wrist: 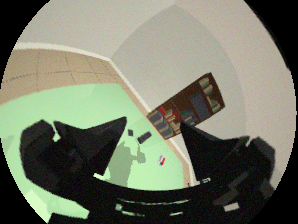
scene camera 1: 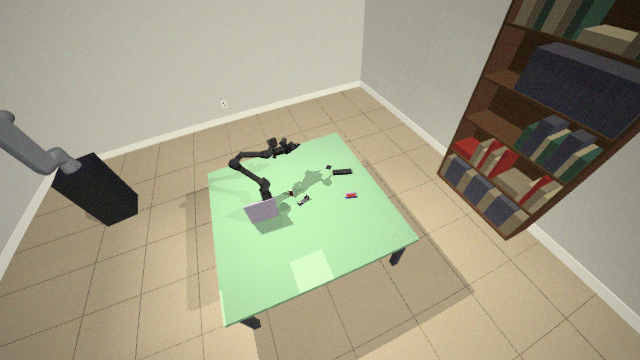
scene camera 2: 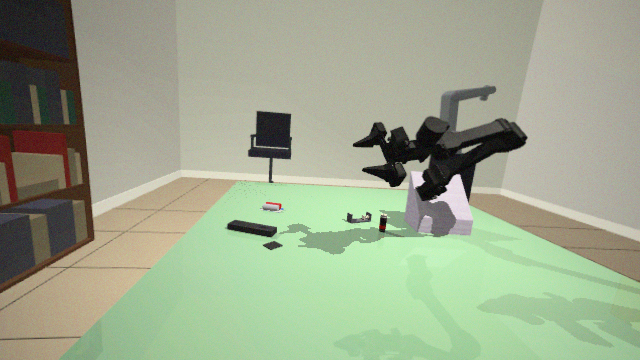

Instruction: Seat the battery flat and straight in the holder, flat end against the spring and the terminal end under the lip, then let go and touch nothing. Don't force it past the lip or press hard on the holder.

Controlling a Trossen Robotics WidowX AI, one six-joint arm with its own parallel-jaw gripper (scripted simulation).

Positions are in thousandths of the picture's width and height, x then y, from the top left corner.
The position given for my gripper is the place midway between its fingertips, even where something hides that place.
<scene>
My gripper (scene camera 2: 559, 438) is open and holds nothing.
My gripper is seen too in the wrist view (wrist: 518, 547).
</scene>
